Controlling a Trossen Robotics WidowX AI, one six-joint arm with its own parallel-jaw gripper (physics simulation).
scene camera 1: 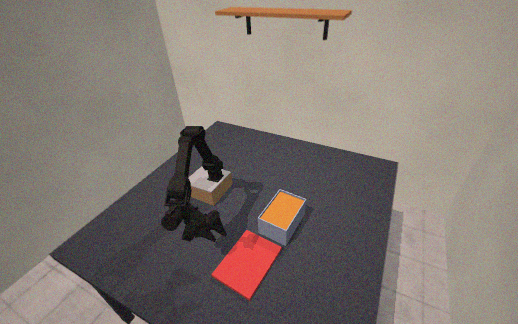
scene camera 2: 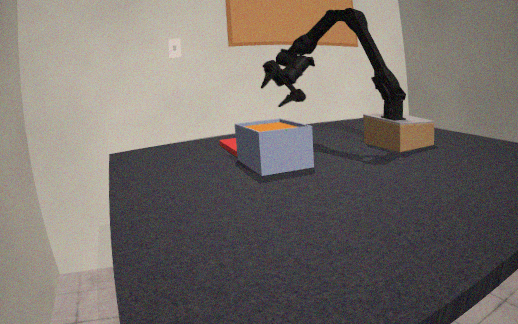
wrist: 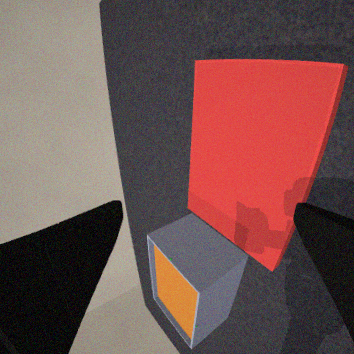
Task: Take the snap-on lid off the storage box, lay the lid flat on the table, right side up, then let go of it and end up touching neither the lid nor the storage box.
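The red lid (scene camera 1: 247,265) (scene camera 2: 229,145) (wrist: 260,135) lies flat on the dark table (scene camera 1: 345,185) (scene camera 2: 310,240), its smooth face up. Its near edge runs close along the base of the storage box; I cannot tell whether they touch. The blue-grey storage box (scene camera 1: 272,232) (scene camera 2: 287,150) (wrist: 222,300) stands upright and open, with an orange surface inside. My gripper (scene camera 1: 220,237) (scene camera 2: 271,97) (wrist: 208,210) is open, with nothing between its fingers. It hangs above the table, apart from the lid and the box, and its shadow falls partly on the lid.
The arm's base stands on a wooden block (scene camera 1: 216,194) (scene camera 2: 400,137) with a pale top. A wooden shelf (scene camera 1: 282,13) is on the wall high above the table. In scene camera 2, an orange-brown board (scene camera 2: 292,25) and a white wall plate (scene camera 2: 174,48) are on the wall.
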